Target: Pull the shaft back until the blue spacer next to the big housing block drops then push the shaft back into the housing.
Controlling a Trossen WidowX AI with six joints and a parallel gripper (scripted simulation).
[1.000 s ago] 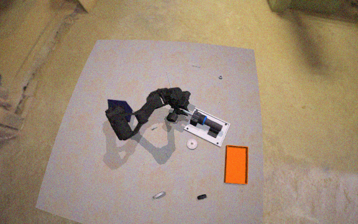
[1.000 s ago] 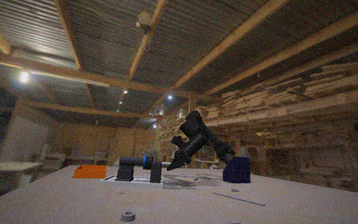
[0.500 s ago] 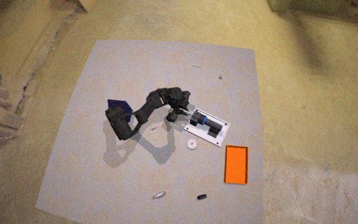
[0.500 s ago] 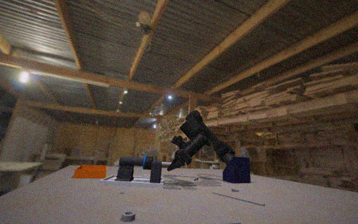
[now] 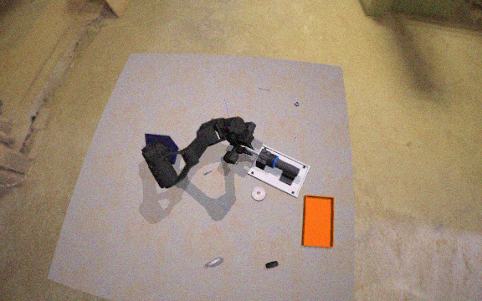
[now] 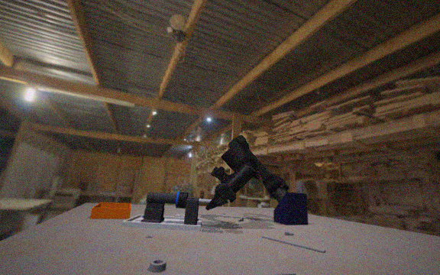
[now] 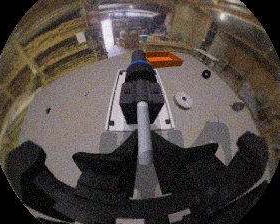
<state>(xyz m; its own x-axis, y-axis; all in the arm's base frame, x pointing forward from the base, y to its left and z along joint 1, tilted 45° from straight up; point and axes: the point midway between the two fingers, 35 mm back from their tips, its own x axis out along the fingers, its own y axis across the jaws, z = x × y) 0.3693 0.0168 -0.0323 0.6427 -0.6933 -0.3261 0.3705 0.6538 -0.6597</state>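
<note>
Right now my gripper tip is 5 cm short of the shaft, 2 cm to the left of it and 2 cm below it. The rest, counted from my gripper tip: blue spacer (9 cm ahead, 4 cm to the right, 2 cm above); grey cylinder (44 cm to the right, 11 cm behind, 2 cm below); orange tray (29 cm ahead, 25 cm to the right, 5 cm below).
</note>
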